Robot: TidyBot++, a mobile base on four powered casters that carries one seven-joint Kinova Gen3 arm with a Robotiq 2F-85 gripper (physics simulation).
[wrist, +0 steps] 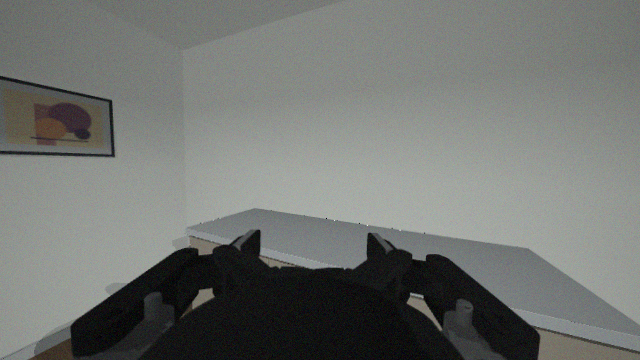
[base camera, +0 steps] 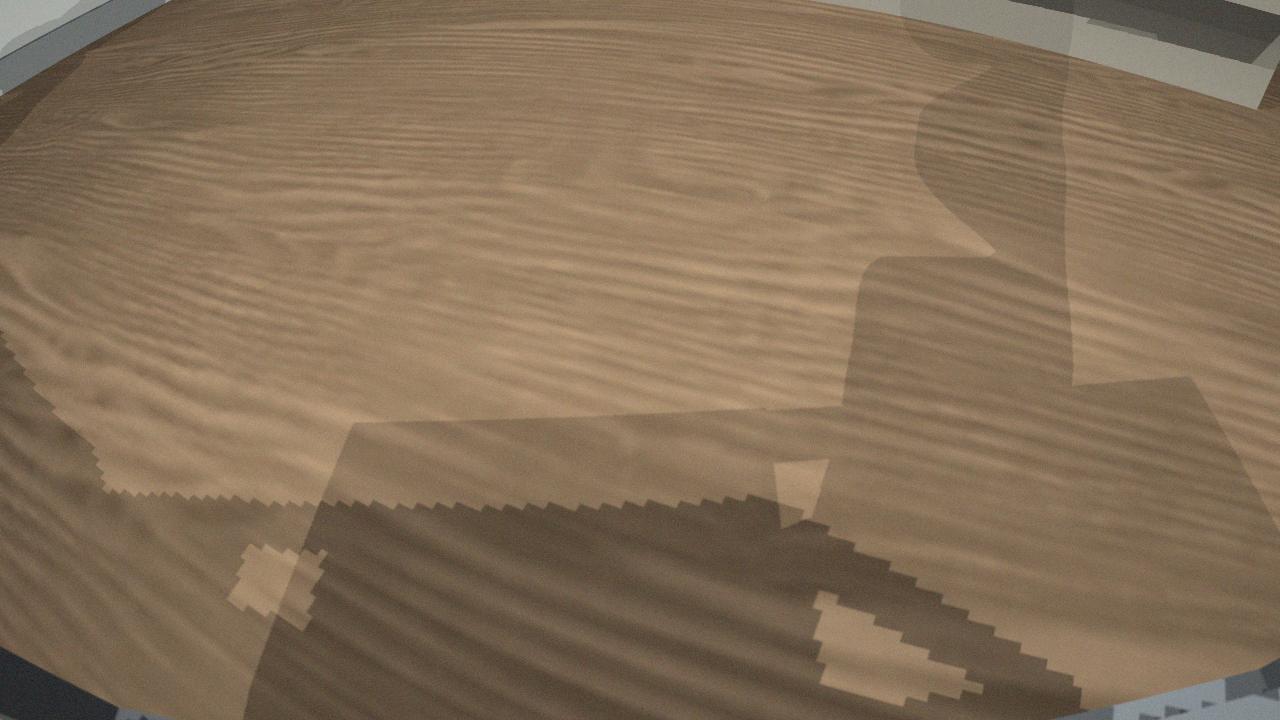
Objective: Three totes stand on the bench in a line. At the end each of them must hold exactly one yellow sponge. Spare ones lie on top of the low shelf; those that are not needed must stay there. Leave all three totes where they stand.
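Places are measured from the arm's base along level axes (x back, y left, z down), in millimetres.
Pixels of known places: gripper, fingertip midpoint: (wrist: 313, 243).
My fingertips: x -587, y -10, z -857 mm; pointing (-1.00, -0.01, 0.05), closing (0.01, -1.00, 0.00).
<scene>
Behind a point stands the place of what it marks.
My gripper (wrist: 313, 243) {x -587, y -10, z -857 mm} is open and empty, with its two black fingers wide apart in the lower middle of the wrist view. Beyond and below the fingers is a flat grey top (wrist: 470, 265) {x -1189, y -669, z -513 mm} with a pale edge and light wood-coloured sides. It runs from the left middle to the lower right, against the wall. I cannot tell if it is the bench or the low shelf. The totes and the yellow sponges do not show in either view. The gripper does not show in the base camera view.
The base camera view shows wood floor (base camera: 537, 268) {x -539, y 100, z 397 mm} with shadows of the robot across it. A pale furniture piece (base camera: 1163, 64) {x -960, y -757, z 370 mm} with a dark opening stands at the top right. A grey skirting board (base camera: 80, 34) {x -1846, y 1692, z 358 mm} runs at the top left. A framed picture (wrist: 62, 117) {x -1777, y 1711, z -1181 mm} hangs on the left wall.
</scene>
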